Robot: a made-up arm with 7 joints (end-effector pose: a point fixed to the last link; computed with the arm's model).
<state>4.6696 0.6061 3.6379 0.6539 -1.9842 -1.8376 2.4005</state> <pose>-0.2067 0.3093 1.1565 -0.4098 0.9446 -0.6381</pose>
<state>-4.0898 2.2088 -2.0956 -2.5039 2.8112 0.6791 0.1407</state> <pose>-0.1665 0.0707 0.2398 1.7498 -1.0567 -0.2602</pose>
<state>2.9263 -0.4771 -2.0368 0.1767 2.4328 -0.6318 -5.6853</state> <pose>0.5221 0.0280 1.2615 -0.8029 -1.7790 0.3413</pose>
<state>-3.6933 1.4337 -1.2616 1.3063 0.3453 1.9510 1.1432</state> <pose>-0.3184 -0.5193 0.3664 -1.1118 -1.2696 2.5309</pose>
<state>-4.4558 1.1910 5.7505 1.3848 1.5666 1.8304 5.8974</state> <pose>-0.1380 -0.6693 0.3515 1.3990 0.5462 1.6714</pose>
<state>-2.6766 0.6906 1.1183 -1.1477 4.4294 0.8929 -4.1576</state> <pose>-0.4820 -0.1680 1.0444 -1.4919 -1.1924 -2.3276</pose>
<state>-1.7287 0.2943 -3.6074 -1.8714 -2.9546 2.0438 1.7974</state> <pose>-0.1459 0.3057 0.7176 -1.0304 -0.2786 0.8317</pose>
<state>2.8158 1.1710 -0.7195 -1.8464 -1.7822 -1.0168 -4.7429</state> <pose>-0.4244 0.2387 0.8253 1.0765 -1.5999 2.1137</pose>
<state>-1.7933 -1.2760 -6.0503 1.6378 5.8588 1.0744 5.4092</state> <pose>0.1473 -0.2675 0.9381 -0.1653 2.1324 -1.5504</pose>
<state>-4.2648 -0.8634 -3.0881 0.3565 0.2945 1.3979 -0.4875</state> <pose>0.3821 0.6963 0.8222 0.8023 0.1754 -2.4520</pose>
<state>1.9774 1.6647 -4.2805 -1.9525 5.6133 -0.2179 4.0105</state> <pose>0.2124 -0.4593 0.2602 -0.9262 -1.2213 1.3507</pose>
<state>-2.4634 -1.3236 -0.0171 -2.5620 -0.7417 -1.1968 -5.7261</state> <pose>0.2252 -0.0454 0.3385 1.2446 1.4016 -0.9096</pose>
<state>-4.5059 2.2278 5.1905 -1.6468 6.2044 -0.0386 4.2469</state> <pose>-0.5303 -0.4186 0.2892 -2.5917 0.1684 -1.6369</pose>
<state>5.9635 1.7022 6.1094 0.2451 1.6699 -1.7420 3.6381</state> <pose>0.7720 0.3515 0.2546 -0.3706 2.0732 -1.7364</pose>
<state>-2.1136 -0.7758 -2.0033 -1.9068 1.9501 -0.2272 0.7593</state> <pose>0.4361 0.0833 0.8485 -1.1276 -1.7364 2.1118</pose>
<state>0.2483 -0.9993 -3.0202 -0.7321 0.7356 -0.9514 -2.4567</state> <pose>-0.5140 0.0256 1.1447 -1.7683 1.8600 1.0415</pose>
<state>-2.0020 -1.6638 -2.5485 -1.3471 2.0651 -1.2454 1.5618</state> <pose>0.5508 -0.5148 0.6354 -0.9976 -0.8852 1.2781</pose>
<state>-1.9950 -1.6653 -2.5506 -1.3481 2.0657 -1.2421 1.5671</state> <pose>0.5469 -0.5189 0.6355 -1.0057 -0.8831 1.2742</pose>
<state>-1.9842 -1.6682 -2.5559 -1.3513 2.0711 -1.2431 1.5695</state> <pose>0.5399 -0.5254 0.6352 -1.0148 -0.8761 1.2635</pose>
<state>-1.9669 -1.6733 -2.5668 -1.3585 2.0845 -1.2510 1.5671</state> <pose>0.5276 -0.5358 0.6348 -1.0258 -0.8614 1.2414</pose>
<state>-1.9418 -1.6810 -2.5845 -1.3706 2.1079 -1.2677 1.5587</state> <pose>0.5085 -0.5505 0.6341 -1.0390 -0.8370 1.2046</pose>
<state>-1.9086 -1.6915 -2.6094 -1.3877 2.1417 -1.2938 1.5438</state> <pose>0.4818 -0.5694 0.6330 -1.0534 -0.8027 1.1510</pose>
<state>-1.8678 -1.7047 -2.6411 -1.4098 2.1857 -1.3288 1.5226</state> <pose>0.4471 -0.5911 0.6314 -1.0686 -0.7592 1.0795</pose>
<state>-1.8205 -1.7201 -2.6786 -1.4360 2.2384 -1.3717 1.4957</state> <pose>0.4048 -0.6142 0.6291 -1.0832 -0.7083 0.9899</pose>
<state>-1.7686 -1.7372 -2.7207 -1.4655 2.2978 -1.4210 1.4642</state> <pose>0.3558 -0.6366 0.6261 -1.0958 -0.6530 0.8837</pose>
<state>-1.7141 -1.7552 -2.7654 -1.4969 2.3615 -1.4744 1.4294</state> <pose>0.3019 -0.6565 0.6223 -1.1055 -0.5959 0.7636</pose>
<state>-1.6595 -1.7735 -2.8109 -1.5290 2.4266 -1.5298 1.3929</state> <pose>0.2456 -0.6720 0.6176 -1.1111 -0.5406 0.6345</pose>
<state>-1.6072 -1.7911 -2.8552 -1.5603 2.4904 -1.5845 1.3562</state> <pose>0.1899 -0.6826 0.6123 -1.1129 -0.4896 0.5021</pose>
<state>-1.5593 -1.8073 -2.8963 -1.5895 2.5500 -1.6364 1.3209</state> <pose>0.1377 -0.6881 0.6066 -1.1109 -0.4451 0.3731</pose>
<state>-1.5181 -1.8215 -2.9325 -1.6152 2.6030 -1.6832 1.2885</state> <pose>0.0919 -0.6895 0.6008 -1.1057 -0.4086 0.2548</pose>
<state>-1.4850 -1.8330 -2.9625 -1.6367 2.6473 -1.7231 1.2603</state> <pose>0.0545 -0.6881 0.5956 -1.0990 -0.3807 0.1534</pose>
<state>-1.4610 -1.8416 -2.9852 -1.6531 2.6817 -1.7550 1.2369</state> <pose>0.0269 -0.6855 0.5913 -1.0913 -0.3611 0.0735</pose>
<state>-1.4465 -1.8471 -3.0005 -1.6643 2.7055 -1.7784 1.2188</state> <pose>0.0095 -0.6829 0.5883 -1.0839 -0.3496 0.0179</pose>
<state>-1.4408 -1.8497 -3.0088 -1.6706 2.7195 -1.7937 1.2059</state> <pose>0.0014 -0.6811 0.5866 -1.0772 -0.3447 -0.0141</pose>
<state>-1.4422 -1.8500 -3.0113 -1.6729 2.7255 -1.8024 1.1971</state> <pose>0.0008 -0.6802 0.5861 -1.0713 -0.3449 -0.0266</pose>
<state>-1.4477 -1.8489 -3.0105 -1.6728 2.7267 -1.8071 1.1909</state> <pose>0.0046 -0.6799 0.5863 -1.0660 -0.3480 -0.0275</pose>
